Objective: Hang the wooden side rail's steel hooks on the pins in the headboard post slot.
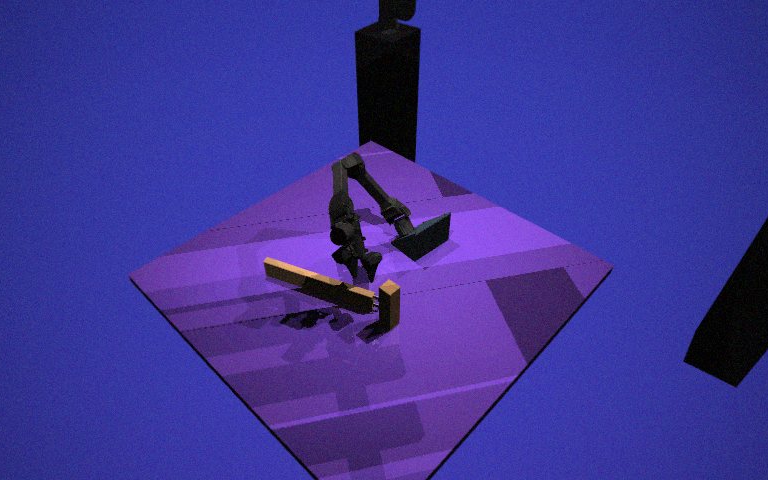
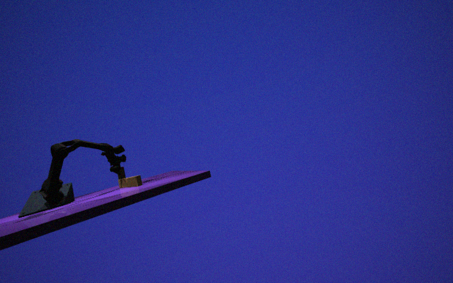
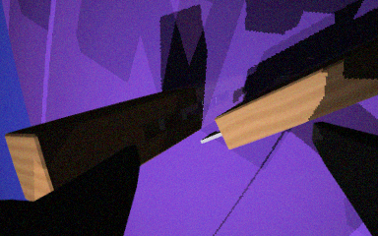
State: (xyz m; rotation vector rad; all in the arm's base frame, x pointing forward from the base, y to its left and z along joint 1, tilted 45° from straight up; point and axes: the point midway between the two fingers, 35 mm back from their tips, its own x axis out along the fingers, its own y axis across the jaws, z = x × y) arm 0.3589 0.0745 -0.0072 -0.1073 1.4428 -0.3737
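The wooden headboard post lies 110 mm to the left of my gripper tip and 50 mm below it.
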